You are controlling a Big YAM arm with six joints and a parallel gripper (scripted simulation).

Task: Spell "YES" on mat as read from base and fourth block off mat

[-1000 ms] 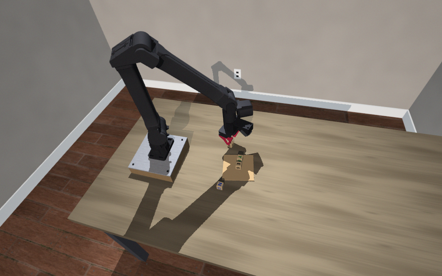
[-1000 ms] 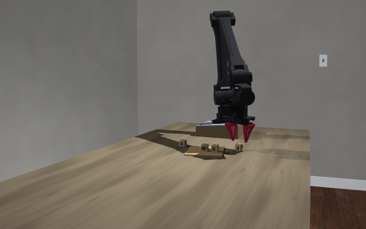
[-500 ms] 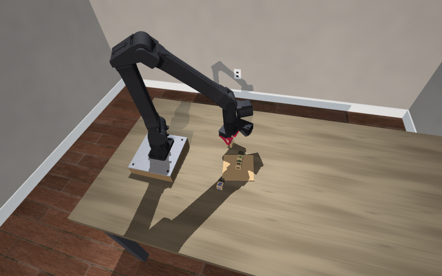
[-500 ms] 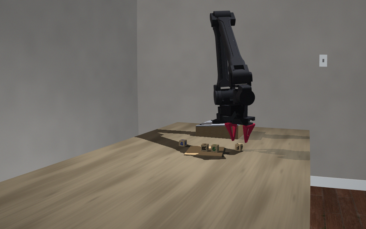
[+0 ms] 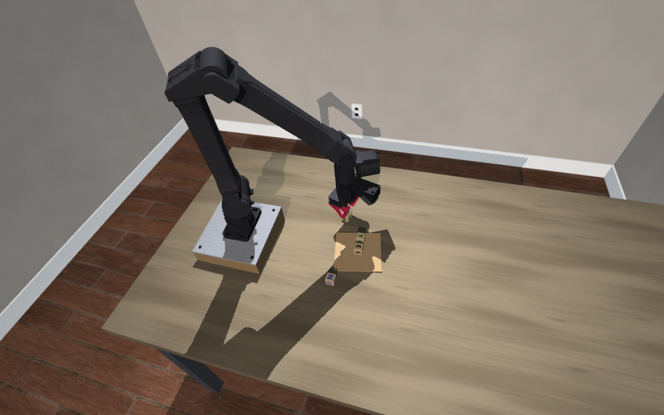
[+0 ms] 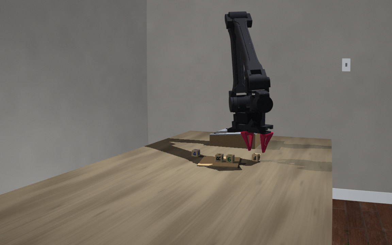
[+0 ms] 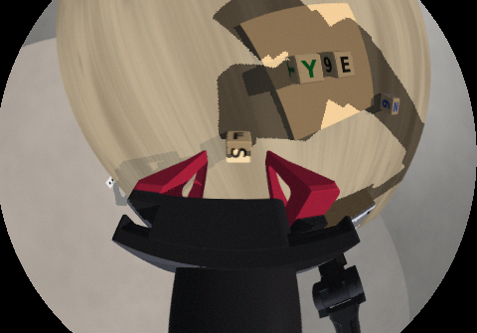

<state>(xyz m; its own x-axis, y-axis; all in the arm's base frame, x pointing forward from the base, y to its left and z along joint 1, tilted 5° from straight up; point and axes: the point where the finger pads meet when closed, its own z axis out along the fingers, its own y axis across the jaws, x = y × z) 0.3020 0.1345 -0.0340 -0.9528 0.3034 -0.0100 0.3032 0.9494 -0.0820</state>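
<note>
Now: the tan mat 120 mm to the right of my hand, 60 mm ahead of it and 40 mm below it.
</note>
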